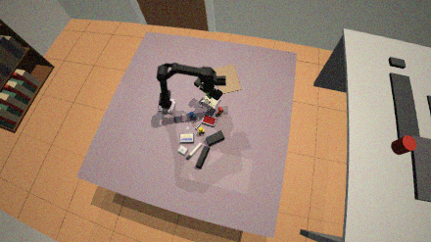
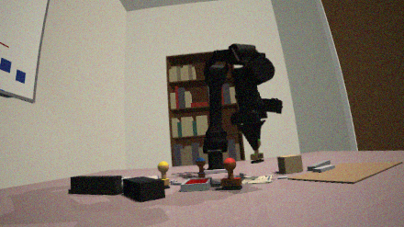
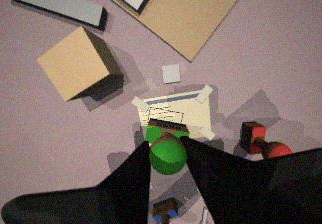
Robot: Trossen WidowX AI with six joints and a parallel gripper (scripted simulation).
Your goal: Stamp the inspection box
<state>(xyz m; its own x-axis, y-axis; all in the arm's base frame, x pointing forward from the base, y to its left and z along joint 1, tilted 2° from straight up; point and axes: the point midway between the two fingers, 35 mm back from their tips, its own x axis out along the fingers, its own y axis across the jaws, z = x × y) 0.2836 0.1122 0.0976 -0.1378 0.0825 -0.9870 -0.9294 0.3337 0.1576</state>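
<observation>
The tan block lies 6 cm behind my gripper tip, 10 cm to the left of it and 5 cm below it. Round my gripper tip: red-knobbed stamp 10 cm ahead, 8 cm to the right, 6 cm below; green-knobbed stamp 1 cm below; cream card 1 cm ahead, 1 cm to the right, 8 cm below.
</observation>
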